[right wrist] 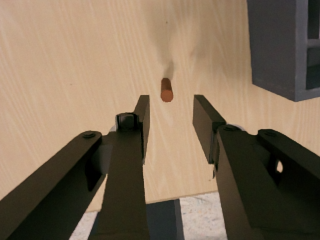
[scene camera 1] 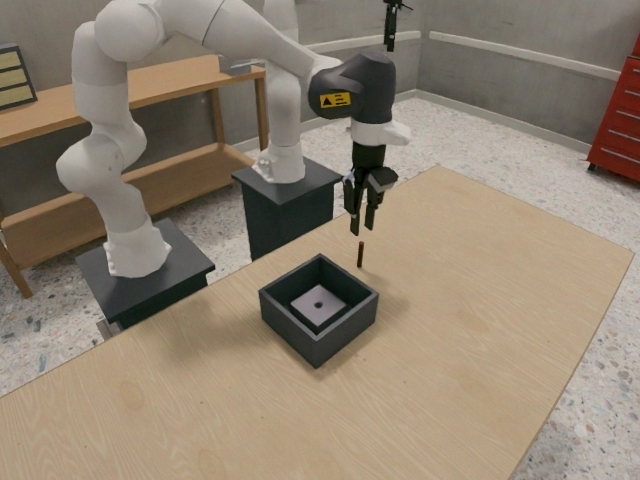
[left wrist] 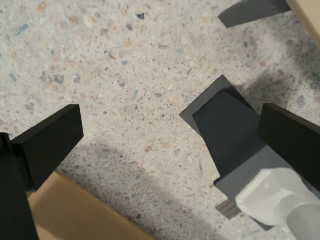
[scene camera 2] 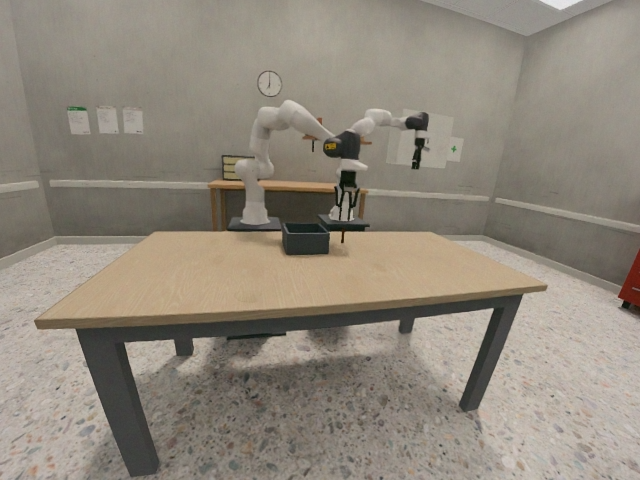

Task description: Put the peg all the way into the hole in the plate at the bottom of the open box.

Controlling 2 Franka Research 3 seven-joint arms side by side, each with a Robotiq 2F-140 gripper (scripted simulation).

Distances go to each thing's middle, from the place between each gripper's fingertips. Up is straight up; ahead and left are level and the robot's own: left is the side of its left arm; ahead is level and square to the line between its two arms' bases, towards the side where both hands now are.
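The dark grey box (scene camera 1: 274, 298) is 430 mm ahead of my left hand, 1050 mm to the right of it and 390 mm below it. As for the grey plate (scene camera 1: 317, 309), my left gripper is 1050 mm to the left of it, 430 mm short of it and 370 mm above it.
Counted from my right hand (scene camera 1: 361, 230), the dark grey box is 220 mm to the right of it, 30 mm ahead of it and 130 mm below it; by its middle, the dark grey box is nearer to my right hand than to my left gripper. Then there is the grey plate, and my right hand is 220 mm to the left of it, 110 mm above it and 30 mm short of it. By its middle, the grey plate too is nearer to my right hand than to my left gripper.
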